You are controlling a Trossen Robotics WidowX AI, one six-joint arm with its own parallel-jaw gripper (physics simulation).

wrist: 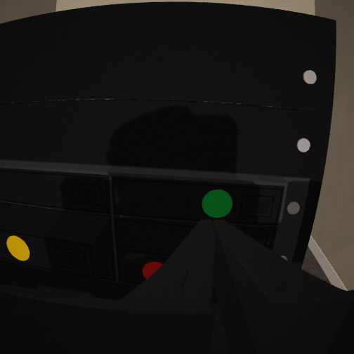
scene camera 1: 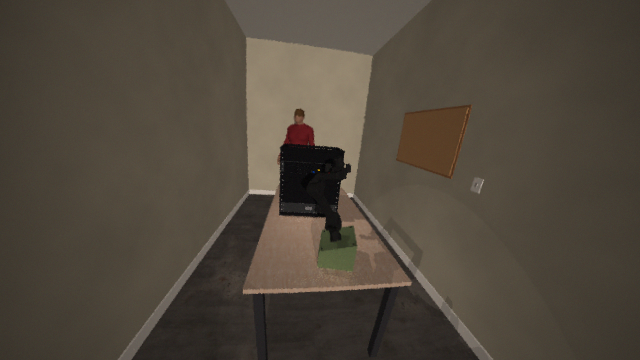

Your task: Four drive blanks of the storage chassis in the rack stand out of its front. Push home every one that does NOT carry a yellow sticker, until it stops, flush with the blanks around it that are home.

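Places are measured from the arm's base along level axes (x down, y ahead, z right), in centimetres.
Pixels of known places: arm's base at its link origin: point(scene camera 1: 335, 237).
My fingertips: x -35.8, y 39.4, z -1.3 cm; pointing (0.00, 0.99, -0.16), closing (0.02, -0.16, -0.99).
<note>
Ahead of a thing's pixels: the offset from my fingertips to its top centre. Level surfaces: height alone.
In the wrist view, the black chassis point(wrist: 112, 230) fills the lower part. A blank with a green sticker point(wrist: 217, 203) is at the upper right; its face looks level with the surround. A blank with a yellow sticker point(wrist: 18, 248) point(scene camera 1: 319, 170) stands out at the left, its top and side showing. A red sticker point(wrist: 153, 270) is low in the right column, partly behind a finger; how far its blank stands out I cannot tell. In the scene view, a blue sticker {dx +6.9, dy +6.3, dz -16.0 cm} point(scene camera 1: 313, 172) shows left of the yellow one. My gripper point(wrist: 210, 231) is shut and empty, its tips just below the green sticker.
The black rack {dx -10.4, dy +21.7, dz -19.0 cm} point(scene camera 1: 295, 195) stands on the wooden table {dx +49.5 cm} point(scene camera 1: 285, 250), with flat panels above the chassis. The arm rises from a green base block point(scene camera 1: 337, 259) and covers part of the rack front. A person in red point(scene camera 1: 300, 134) stands behind the rack.
</note>
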